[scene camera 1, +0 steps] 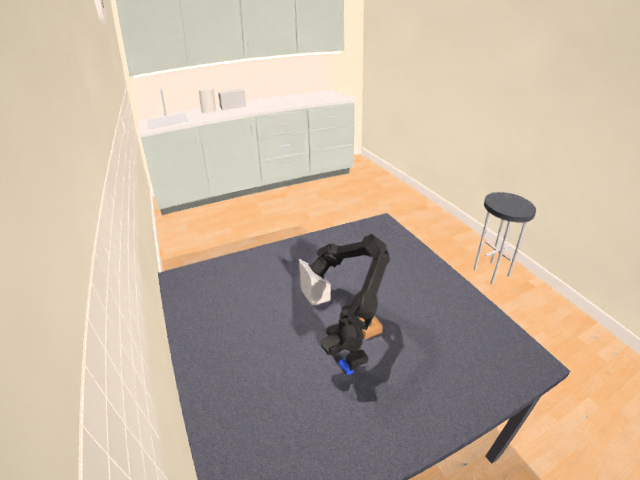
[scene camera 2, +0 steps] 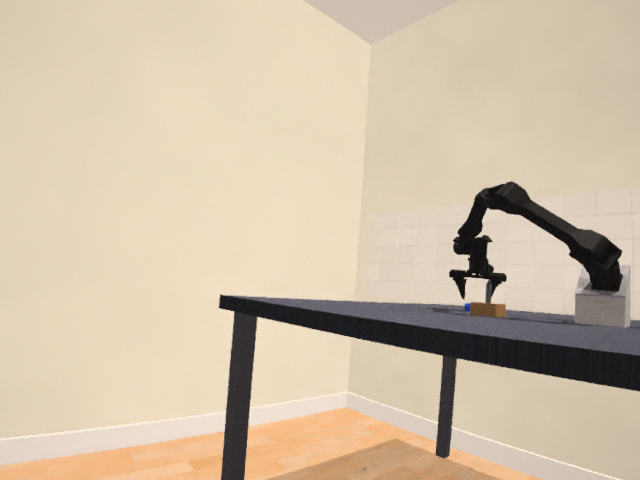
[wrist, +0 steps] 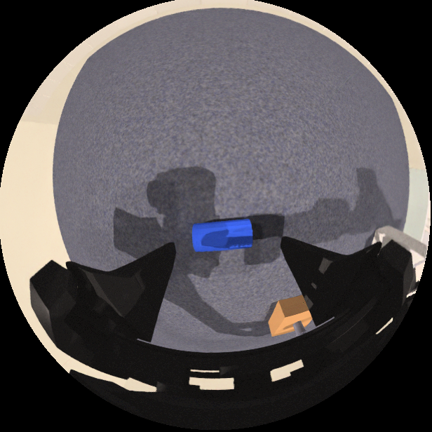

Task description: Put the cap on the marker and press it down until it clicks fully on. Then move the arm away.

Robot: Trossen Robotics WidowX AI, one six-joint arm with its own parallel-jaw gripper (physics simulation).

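Where they show: gripper, fingertip midpoint: point(scene camera 1: 345, 361) point(scene camera 2: 475, 300); arm's base at its link origin: point(scene camera 1: 315, 271) point(scene camera 2: 607, 282).
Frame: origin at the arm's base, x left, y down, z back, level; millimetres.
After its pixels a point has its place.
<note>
The blue cap point(scene camera 1: 345, 366) {x -70, y 87, z -429 mm} point(scene camera 2: 467, 306) {x -49, y 96, z -436 mm} point(wrist: 222, 235) lies on its side on the dark table, with its length running across from one finger towards the other in the wrist view. The grey marker point(scene camera 2: 488, 292) {x 105, y 45, z -285 mm} point(wrist: 299, 328) stands upright in an orange block point(scene camera 1: 373, 329) {x 97, y 78, z -323 mm} point(scene camera 2: 487, 309) {x 135, y 94, z -271 mm} point(wrist: 288, 314); its upper part is hidden in the wrist view, and the arm hides it in scene camera 1. My gripper point(scene camera 1: 344, 353) {x -66, y 74, z -417 mm} point(scene camera 2: 476, 298) {x -66, y 74, z -417 mm} point(wrist: 229, 245) is wide open and empty, pointing down above the table. The cap shows below and between its fingertips. The block is close beside the gripper.
The arm's pale base point(scene camera 1: 314, 287) {x -37, y 17, z -74 mm} point(scene camera 2: 602, 308) {x 30, y 69, z -4 mm} stands on the dark table point(scene camera 1: 248, 372) {x -385, y 113, z -303 mm} point(scene camera 2: 330, 310) {x 612, y 113, z -398 mm}, farther back than the block in scene camera 1. A black stool point(scene camera 1: 509, 205) stands on the floor beyond the table, and kitchen cabinets point(scene camera 1: 232, 149) line the far wall.
</note>
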